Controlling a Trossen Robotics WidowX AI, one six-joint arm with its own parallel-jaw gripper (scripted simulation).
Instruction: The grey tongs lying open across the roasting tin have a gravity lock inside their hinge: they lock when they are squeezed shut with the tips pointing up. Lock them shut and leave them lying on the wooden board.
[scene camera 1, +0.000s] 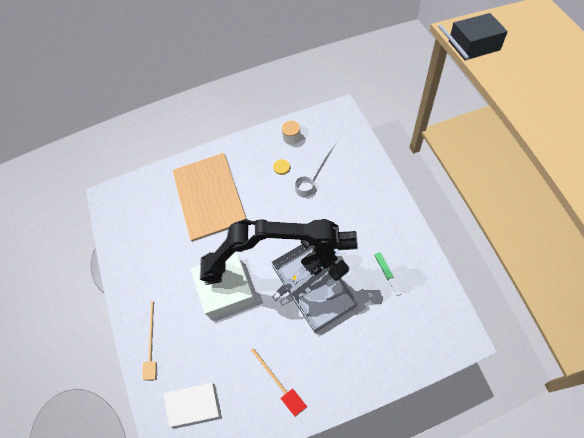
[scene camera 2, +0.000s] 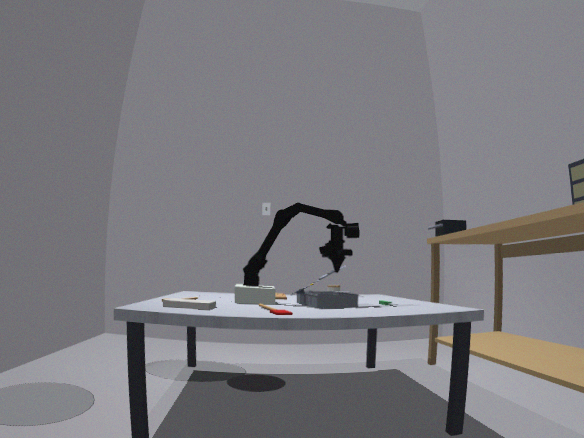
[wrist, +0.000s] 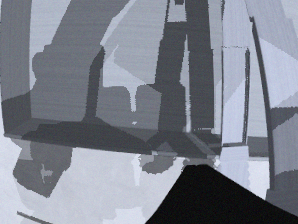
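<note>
Scene camera 1 has the gripper (scene camera 1: 324, 263), which is shut and holding nothing, and also a wooden board (scene camera 1: 210, 203). In scene camera 2 there's a roasting tin (scene camera 2: 316, 300). The wrist view gives you the gripper again (wrist: 195, 174), and the tin as well (wrist: 150, 85).
</note>
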